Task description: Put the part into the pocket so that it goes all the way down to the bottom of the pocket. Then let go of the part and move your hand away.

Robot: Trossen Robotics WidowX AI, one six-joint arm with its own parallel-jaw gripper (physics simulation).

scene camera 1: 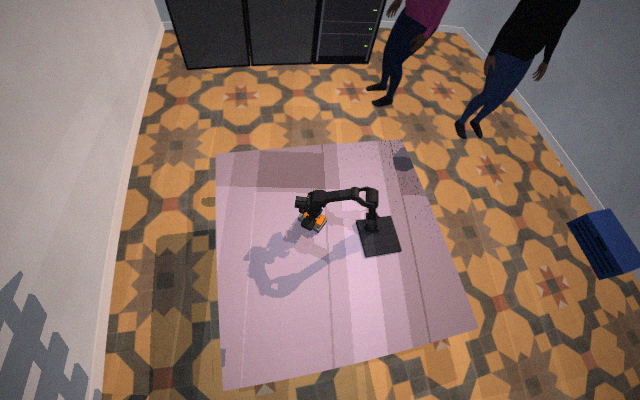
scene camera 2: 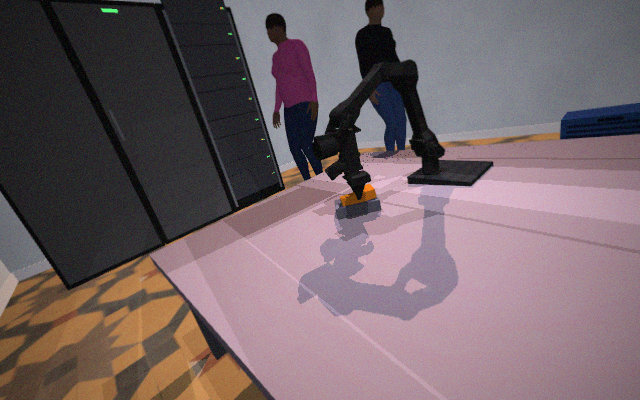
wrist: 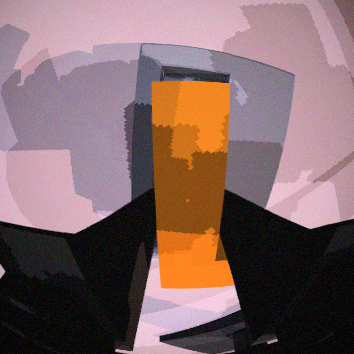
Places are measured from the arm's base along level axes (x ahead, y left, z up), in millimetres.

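Pixels of known places: gripper, fingertip midpoint: [scene camera 1: 312, 219] [scene camera 2: 358, 197] [wrist: 186, 195]; arm's base at its link origin: [scene camera 1: 370, 227] [scene camera 2: 430, 171].
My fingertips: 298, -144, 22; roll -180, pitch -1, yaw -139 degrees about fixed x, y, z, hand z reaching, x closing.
For each thing: its middle in the pictures, then the offset to it from my fingertips, as dx, dy, dz. Level surfaces: height alone.
- orange part at the middle of its body: [wrist: 215, 197] [scene camera 2: 356, 195] [scene camera 1: 314, 217] -11, -10, +3
- grey block with the pocket, body centre: [wrist: 204, 166] [scene camera 2: 356, 204] [scene camera 1: 312, 219] -6, -14, -27
- pink table at its surface level: dz -45
The orange part [scene camera 1: 321, 220] [scene camera 2: 370, 192] [wrist: 187, 180] is a long block. My gripper [scene camera 1: 311, 220] [scene camera 2: 359, 195] [wrist: 186, 195] is shut on it, one black finger on each long side. The grey block with the pocket [scene camera 1: 317, 229] [scene camera 2: 353, 210] [wrist: 257, 115] stands on the table under the part. The part sticks up above the block's top face. In the wrist view a narrow dark strip of the pocket opening [wrist: 196, 77] shows beyond the part's far end. The part's underside and the rest of the pocket are hidden, so its depth cannot be told.
The arm's dark base plate [scene camera 1: 385, 245] [scene camera 2: 462, 175] stands on the pink table [scene camera 1: 280, 340] [scene camera 2: 450, 300], right of the block. Two people [scene camera 1: 395, 55] [scene camera 2: 295, 75], dark cabinets [scene camera 1: 282, 30] [scene camera 2: 100, 125] and a blue box [scene camera 1: 607, 245] [scene camera 2: 600, 122] are beyond the table.
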